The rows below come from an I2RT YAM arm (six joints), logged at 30 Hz.
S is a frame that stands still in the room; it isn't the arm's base.
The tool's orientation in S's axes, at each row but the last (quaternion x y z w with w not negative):
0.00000 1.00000 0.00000 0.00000
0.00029 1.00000 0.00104 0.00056
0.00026 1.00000 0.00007 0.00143
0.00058 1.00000 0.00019 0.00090
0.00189 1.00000 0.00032 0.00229
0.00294 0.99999 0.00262 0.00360
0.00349 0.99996 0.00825 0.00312
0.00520 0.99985 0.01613 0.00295
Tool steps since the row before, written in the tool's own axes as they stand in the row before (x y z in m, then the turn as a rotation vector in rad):
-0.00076 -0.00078 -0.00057 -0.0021 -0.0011 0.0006
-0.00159 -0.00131 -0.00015 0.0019 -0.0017 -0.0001
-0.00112 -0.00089 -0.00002 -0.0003 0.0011 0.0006
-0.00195 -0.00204 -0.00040 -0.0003 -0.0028 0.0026
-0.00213 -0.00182 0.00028 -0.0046 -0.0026 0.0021
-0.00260 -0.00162 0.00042 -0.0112 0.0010 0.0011
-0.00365 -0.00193 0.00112 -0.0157 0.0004 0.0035
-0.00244 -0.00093 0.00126 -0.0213 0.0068 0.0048
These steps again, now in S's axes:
0.00076 -0.00078 0.00057 0.0021 -0.0011 -0.0006
0.00159 -0.00131 0.00015 -0.0019 -0.0017 0.0001
0.00112 -0.00089 0.00002 0.0003 0.0011 -0.0006
0.00195 -0.00204 0.00040 0.0003 -0.0028 -0.0026
0.00212 -0.00183 -0.00027 0.0046 -0.0026 -0.0021
0.00259 -0.00163 -0.00041 0.0112 0.0009 -0.0010
0.00364 -0.00194 -0.00113 0.0157 0.0003 -0.0034
0.00244 -0.00091 -0.00128 0.0214 0.0067 -0.0045

